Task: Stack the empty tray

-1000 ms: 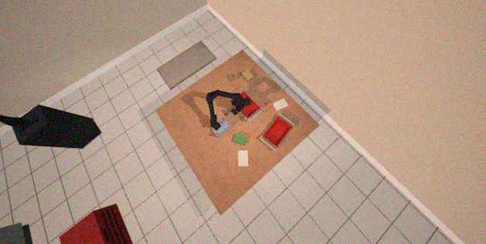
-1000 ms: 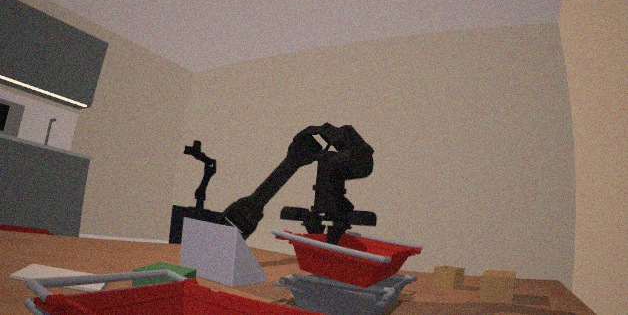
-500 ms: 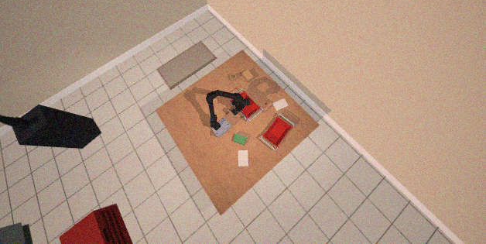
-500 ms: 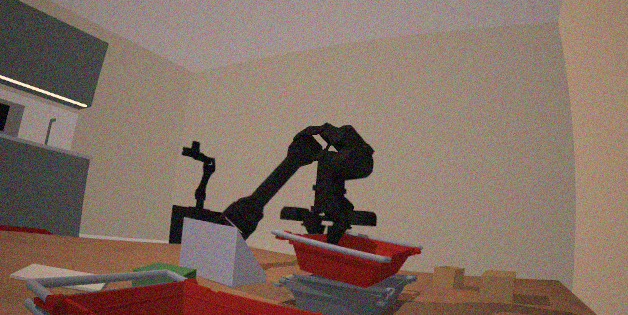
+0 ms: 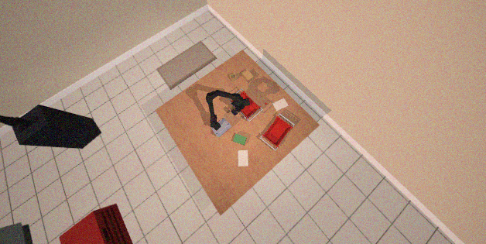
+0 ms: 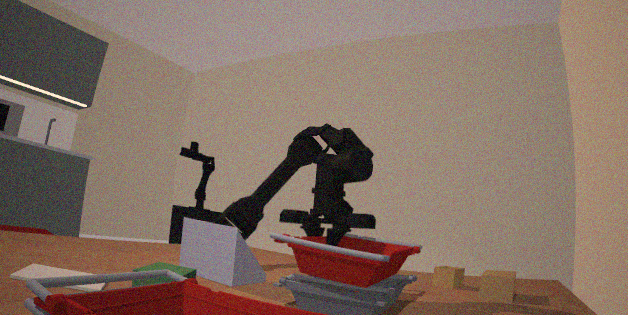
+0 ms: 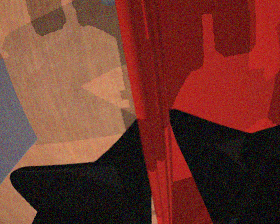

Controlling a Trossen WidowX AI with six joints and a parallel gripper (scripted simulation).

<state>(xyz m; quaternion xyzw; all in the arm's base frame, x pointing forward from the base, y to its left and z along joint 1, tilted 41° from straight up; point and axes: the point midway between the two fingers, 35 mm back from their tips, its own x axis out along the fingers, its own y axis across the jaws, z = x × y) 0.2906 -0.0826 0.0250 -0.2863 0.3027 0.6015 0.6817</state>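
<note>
My gripper tip is now 7 cm short of the red tray, 1 cm to the left of it and 3 cm below it. The rest, counted from my gripper tip: green block 22 cm behind, 20 cm to the right, 7 cm below.
</note>
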